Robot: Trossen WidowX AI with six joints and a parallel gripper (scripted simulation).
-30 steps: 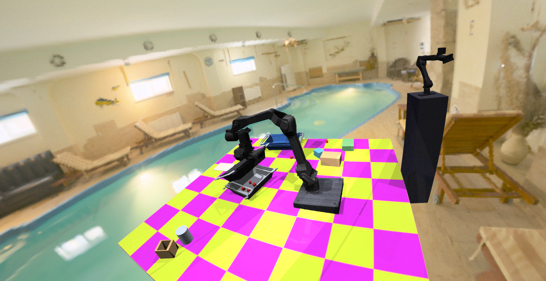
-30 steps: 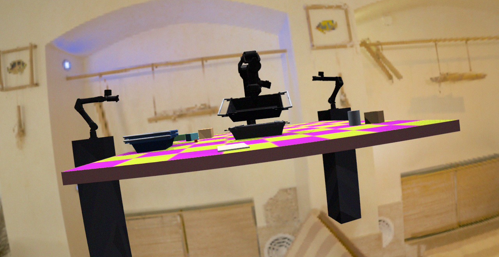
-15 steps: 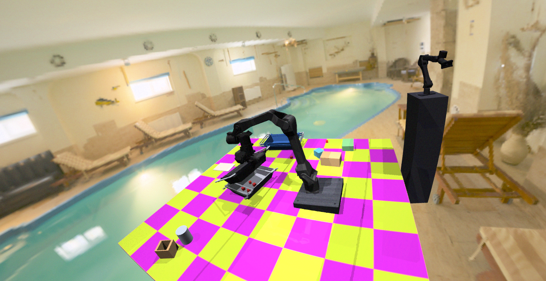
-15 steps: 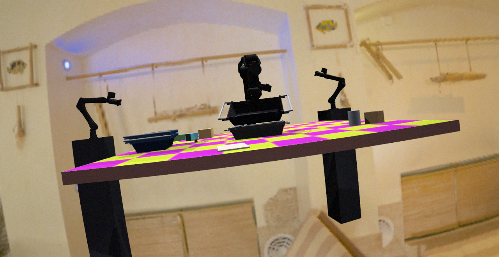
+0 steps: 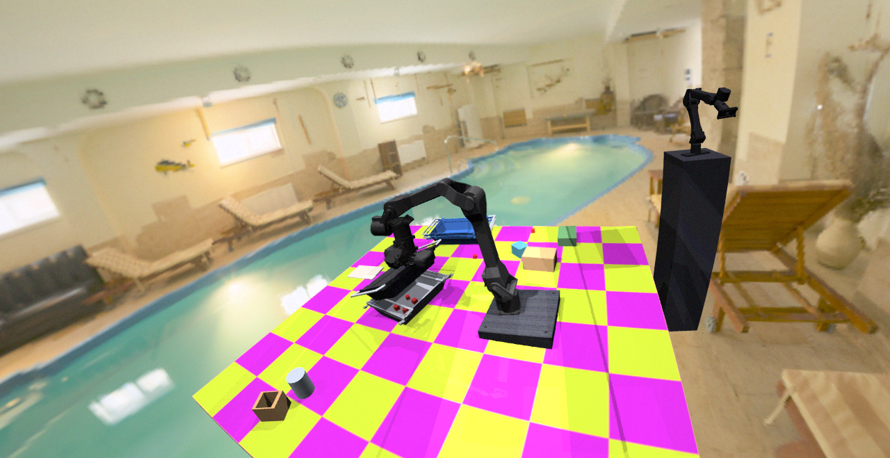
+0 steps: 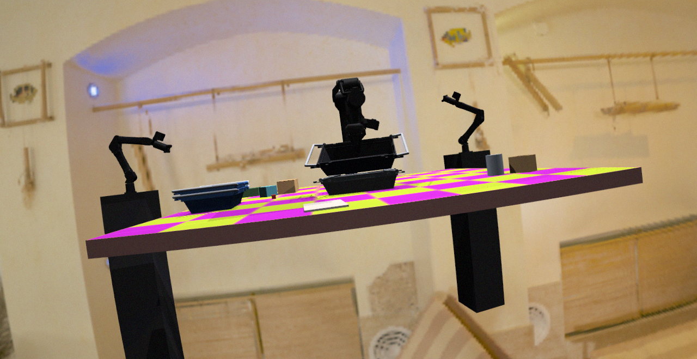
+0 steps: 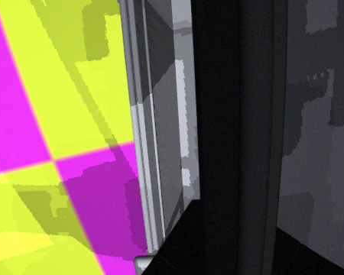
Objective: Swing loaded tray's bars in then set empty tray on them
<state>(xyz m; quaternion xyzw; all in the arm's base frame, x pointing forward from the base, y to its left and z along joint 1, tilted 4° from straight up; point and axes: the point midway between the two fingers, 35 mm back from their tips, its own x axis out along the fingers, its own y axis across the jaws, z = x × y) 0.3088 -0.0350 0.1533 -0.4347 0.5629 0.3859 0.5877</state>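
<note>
Right now my gripper tip is 7 cm short of the dark tray and 3 cm to the left of it. Round my gripper tip: grey cylinder 22 cm ahead, 41 cm to the left, 10 cm below; teal cube 33 cm behind, 34 cm to the right, 11 cm below; white plate 37 cm ahead, 20 cm to the right, 13 cm below.
</note>
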